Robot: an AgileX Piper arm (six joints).
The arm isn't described. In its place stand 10 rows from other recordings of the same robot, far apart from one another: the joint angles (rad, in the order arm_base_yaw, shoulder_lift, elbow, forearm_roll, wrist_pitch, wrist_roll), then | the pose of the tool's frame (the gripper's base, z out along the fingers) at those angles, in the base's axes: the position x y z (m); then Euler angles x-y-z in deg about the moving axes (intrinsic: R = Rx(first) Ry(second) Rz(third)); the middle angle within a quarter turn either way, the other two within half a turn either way.
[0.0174 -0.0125 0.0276 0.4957 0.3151 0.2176] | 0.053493 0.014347 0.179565 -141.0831 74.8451 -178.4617
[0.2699 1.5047 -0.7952 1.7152 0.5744 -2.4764] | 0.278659 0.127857 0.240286 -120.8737 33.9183 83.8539
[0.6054 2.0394 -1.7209 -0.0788 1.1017 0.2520] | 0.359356 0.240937 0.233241 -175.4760 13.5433 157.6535
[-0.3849 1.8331 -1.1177 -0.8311 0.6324 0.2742] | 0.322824 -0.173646 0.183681 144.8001 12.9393 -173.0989
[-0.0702 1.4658 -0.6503 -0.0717 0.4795 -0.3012] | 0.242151 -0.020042 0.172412 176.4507 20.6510 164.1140
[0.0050 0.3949 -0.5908 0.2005 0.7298 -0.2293] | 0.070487 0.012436 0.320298 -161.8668 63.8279 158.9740
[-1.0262 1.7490 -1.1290 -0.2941 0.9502 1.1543] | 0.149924 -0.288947 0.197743 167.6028 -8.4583 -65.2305
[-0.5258 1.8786 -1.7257 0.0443 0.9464 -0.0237] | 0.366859 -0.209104 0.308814 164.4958 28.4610 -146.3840
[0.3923 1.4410 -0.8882 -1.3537 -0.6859 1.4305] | 0.259541 0.168295 0.294570 -104.7056 27.3277 115.2393
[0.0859 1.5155 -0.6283 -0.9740 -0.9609 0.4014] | 0.273482 0.085478 0.234361 -96.9469 41.9643 82.3027
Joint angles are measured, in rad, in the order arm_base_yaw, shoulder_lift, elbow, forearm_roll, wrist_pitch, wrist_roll. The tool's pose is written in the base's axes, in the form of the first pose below.
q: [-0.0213, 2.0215, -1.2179, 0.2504, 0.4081, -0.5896]
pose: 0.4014 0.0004 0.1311; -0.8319 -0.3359 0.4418; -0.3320 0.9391 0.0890; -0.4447 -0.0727 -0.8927
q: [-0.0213, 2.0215, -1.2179, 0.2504, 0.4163, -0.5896]
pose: 0.4008 0.0006 0.1308; -0.8348 -0.3379 0.4345; -0.3326 0.9387 0.0910; -0.4386 -0.0686 -0.8960
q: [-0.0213, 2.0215, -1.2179, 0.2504, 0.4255, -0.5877]
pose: 0.4000 0.0008 0.1304; -0.8388 -0.3386 0.4264; -0.3315 0.9388 0.0932; -0.4319 -0.0632 -0.8997
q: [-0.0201, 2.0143, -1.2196, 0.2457, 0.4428, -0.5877]
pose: 0.3989 0.0015 0.1331; -0.8397 -0.3461 0.4186; -0.3381 0.9362 0.0958; -0.4251 -0.0611 -0.9031
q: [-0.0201, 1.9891, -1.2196, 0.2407, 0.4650, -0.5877]
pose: 0.3967 0.0018 0.1423; -0.8356 -0.3527 0.4212; -0.3444 0.9336 0.0985; -0.4279 -0.0628 -0.9016
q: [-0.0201, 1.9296, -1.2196, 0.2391, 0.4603, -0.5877]
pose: 0.3952 0.0016 0.1660; -0.8065 -0.3479 0.4780; -0.3460 0.9334 0.0956; -0.4794 -0.0882 -0.8731
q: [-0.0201, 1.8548, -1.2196, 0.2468, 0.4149, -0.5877]
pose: 0.3943 0.0010 0.1977; -0.7486 -0.3224 0.5794; -0.3366 0.9376 0.0869; -0.5712 -0.1300 -0.8104
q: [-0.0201, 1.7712, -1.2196, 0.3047, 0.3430, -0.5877]
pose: 0.3918 0.0013 0.2349; -0.6654 -0.2588 0.7002; -0.2805 0.9559 0.0868; -0.6918 -0.1386 -0.7086
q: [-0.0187, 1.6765, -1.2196, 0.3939, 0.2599, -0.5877]
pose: 0.3842 0.0018 0.2777; -0.5484 -0.1780 0.8171; -0.1931 0.9776 0.0834; -0.8136 -0.1121 -0.5705
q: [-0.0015, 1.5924, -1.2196, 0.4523, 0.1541, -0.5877]
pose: 0.3742 0.0055 0.3176; -0.3994 -0.1165 0.9093; -0.1387 0.9882 0.0657; -0.9062 -0.0999 -0.4109
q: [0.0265, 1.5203, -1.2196, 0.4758, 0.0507, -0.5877]
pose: 0.3618 0.0117 0.3521; -0.2485 -0.0773 0.9655; -0.1188 0.9917 0.0488; -0.9613 -0.1026 -0.2556
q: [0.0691, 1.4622, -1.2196, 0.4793, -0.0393, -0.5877]
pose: 0.3485 0.0225 0.3799; -0.1137 -0.0638 0.9915; -0.1166 0.9919 0.0505; -0.9866 -0.1099 -0.1202
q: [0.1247, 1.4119, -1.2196, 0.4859, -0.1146, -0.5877]
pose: 0.3340 0.0370 0.4032; 0.0038 -0.0712 0.9975; -0.1045 0.9920 0.0712; -0.9945 -0.1045 -0.0037
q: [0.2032, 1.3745, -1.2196, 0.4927, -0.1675, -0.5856]
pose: 0.3196 0.0585 0.4197; 0.0903 -0.1158 0.9892; -0.0817 0.9890 0.1233; -0.9926 -0.0920 0.0799
